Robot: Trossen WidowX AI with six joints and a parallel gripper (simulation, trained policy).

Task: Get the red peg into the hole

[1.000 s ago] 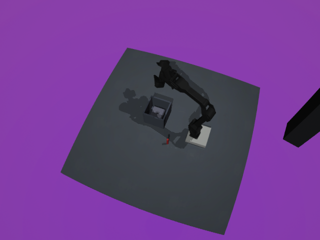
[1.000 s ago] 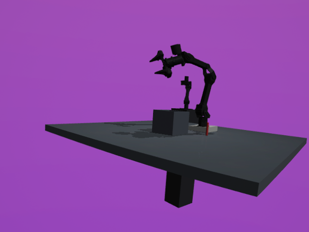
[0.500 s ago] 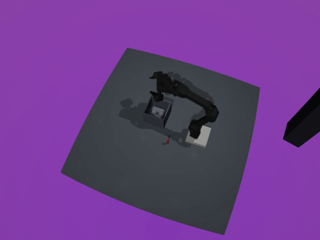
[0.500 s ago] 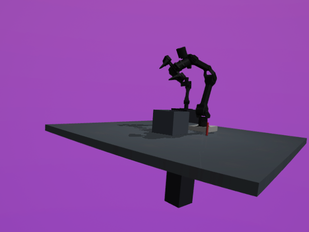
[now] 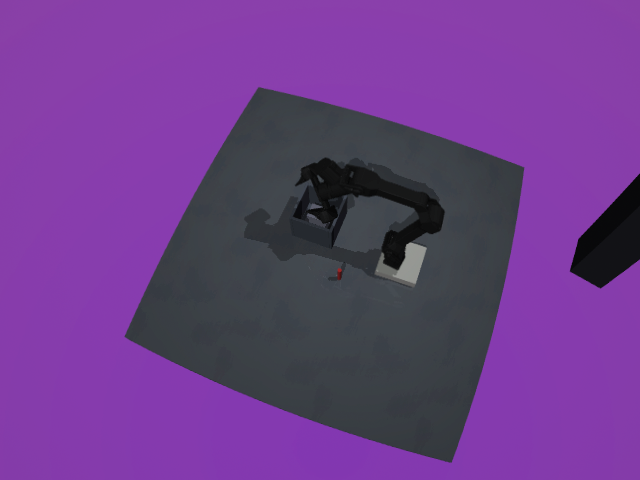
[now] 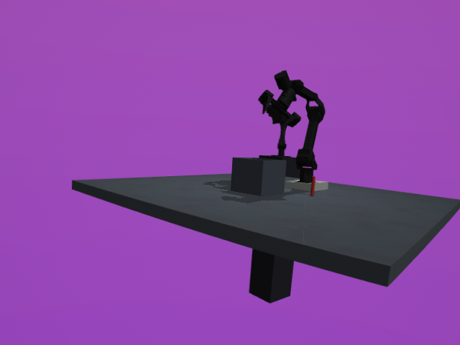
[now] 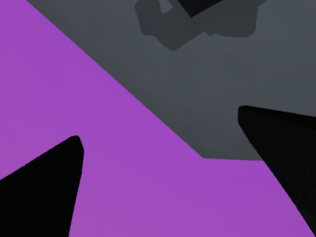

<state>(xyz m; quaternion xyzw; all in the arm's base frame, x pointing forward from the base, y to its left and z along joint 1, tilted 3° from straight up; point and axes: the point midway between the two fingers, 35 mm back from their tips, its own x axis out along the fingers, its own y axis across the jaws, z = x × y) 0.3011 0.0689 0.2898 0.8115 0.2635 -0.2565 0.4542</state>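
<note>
My gripper tip is now 250 mm above the red peg, 190 mm past it and 80 mm to the right of it. From my gripper tip the other things lie so: grey plate 250 mm below, 70 mm to the right, 20 mm behind.
</note>
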